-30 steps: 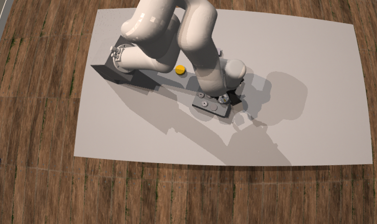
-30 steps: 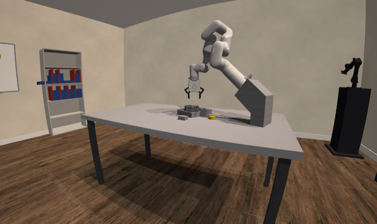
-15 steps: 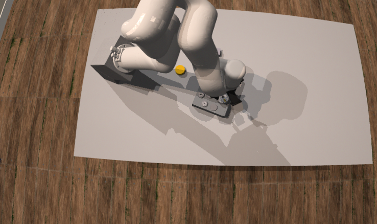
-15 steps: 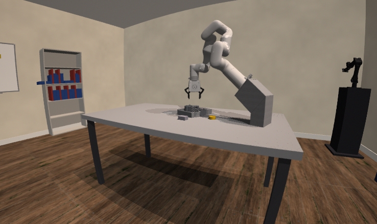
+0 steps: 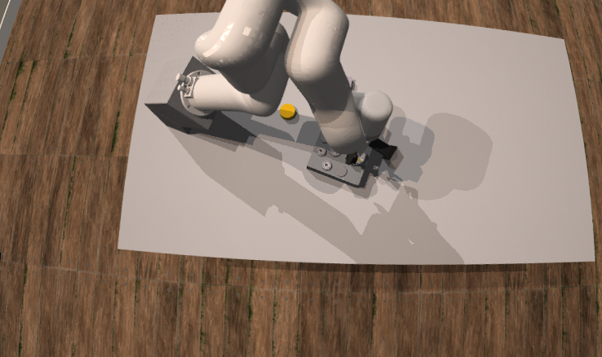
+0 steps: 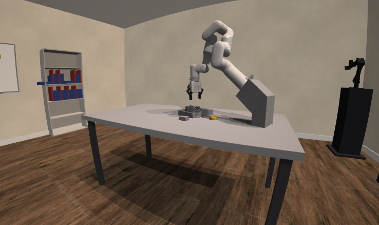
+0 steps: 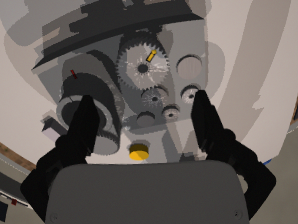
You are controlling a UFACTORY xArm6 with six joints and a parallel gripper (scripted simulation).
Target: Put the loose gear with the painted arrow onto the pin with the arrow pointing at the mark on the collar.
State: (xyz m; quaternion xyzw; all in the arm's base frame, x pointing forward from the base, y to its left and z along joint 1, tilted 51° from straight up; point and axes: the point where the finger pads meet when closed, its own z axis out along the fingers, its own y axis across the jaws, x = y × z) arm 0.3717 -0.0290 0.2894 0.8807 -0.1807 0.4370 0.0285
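Now: the gear 80 mm below my hand. Round my hand: small grey block (260 mm to the left, 120 mm below, 40 mm behind); then yellow disc (220 mm behind, 150 mm to the left, 120 mm below).
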